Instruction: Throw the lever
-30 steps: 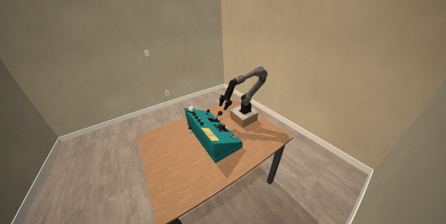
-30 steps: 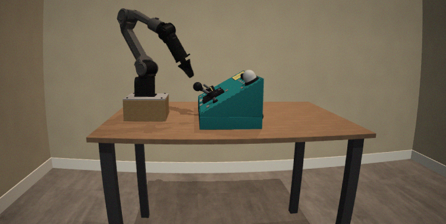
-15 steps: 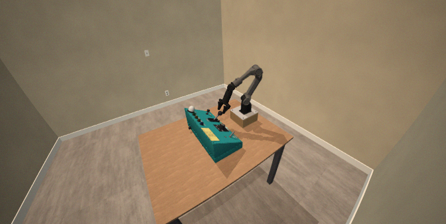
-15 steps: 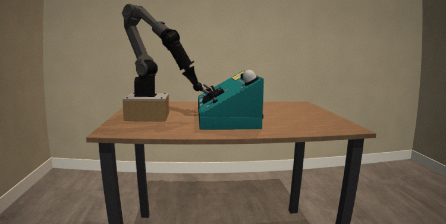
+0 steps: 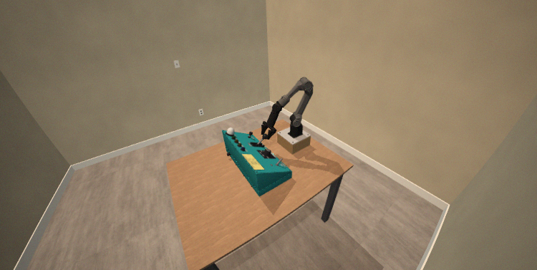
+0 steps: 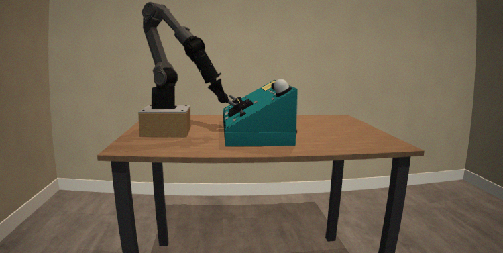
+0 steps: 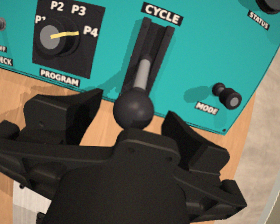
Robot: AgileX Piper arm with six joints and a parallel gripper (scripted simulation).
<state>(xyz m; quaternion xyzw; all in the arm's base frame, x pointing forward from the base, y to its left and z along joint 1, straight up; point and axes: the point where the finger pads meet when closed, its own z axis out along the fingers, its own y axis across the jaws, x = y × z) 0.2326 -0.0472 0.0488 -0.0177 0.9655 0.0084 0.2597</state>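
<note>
Now: the teal console 90 mm ahead of my hand, 60 mm to the left of it and 50 mm below it. Round my hand: rotary selector (60 mm ahead, 110 mm to the left, 30 mm below); toggle (50 mm ahead, 240 mm to the left, 30 mm below).
</note>
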